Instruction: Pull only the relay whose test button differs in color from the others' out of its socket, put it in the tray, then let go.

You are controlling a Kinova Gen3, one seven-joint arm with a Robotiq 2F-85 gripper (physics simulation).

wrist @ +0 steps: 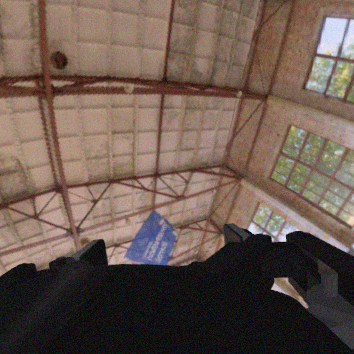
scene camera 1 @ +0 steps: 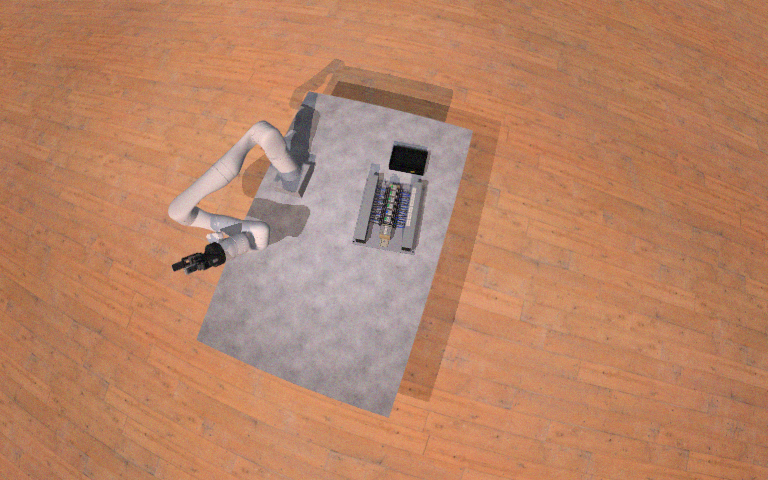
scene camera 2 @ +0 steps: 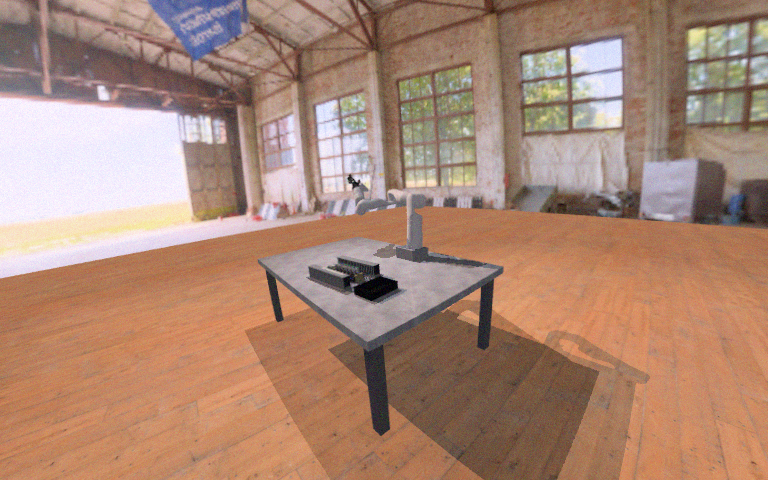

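Where they show: gripper, fingertip midpoint: (wrist: 164,245) (scene camera 1: 178,270) (scene camera 2: 354,177); arm's base, link origin: (scene camera 1: 291,172) (scene camera 2: 413,247).
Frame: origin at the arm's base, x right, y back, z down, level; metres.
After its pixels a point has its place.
A row of relays (scene camera 1: 390,203) {x 0.013, y -0.478, z 0.006 m} stands in sockets between two grey ducts on a panel right of the arm's base in scene camera 1. Green spots show on some relays; the separate test buttons are too small to tell apart. The black tray (scene camera 1: 408,159) {x -0.247, y -0.483, z 0.057 m} (scene camera 2: 376,288) {x -0.214, y -0.470, z 0.057 m} lies beside the panel's end. My gripper (scene camera 1: 180,268) {x 0.573, y -0.012, z -0.461 m} (scene camera 2: 352,180) {x 0.573, y -0.012, z -0.461 m} (wrist: 164,245) {x 0.573, y -0.012, z -0.461 m} is open and empty. It is high up, beyond the table's left edge in scene camera 1, far from the relays and tray, and points upward and away from the table.
Grey ducts (scene camera 1: 367,204) {x 0.050, y -0.387, z -0.003 m} (scene camera 1: 415,215) {x 0.036, y -0.595, z -0.002 m} (scene camera 2: 329,277) {x -0.012, y -0.595, z 0.020 m} flank the relays, with blue and dark wires between. A tan block (scene camera 1: 384,240) {x 0.163, y -0.498, z 0.057 m} sits at the row's lower end. The arm's base (scene camera 1: 296,180) {x 0.032, y -0.043, z -0.004 m} (scene camera 2: 411,253) {x -0.051, y -0.075, z 0.013 m} stands on the grey table (scene camera 1: 317,316) {x 0.557, y -0.335, z 0.061 m} (scene camera 2: 430,294) {x -0.432, y -0.356, z 0.061 m} near its left edge in scene camera 1.
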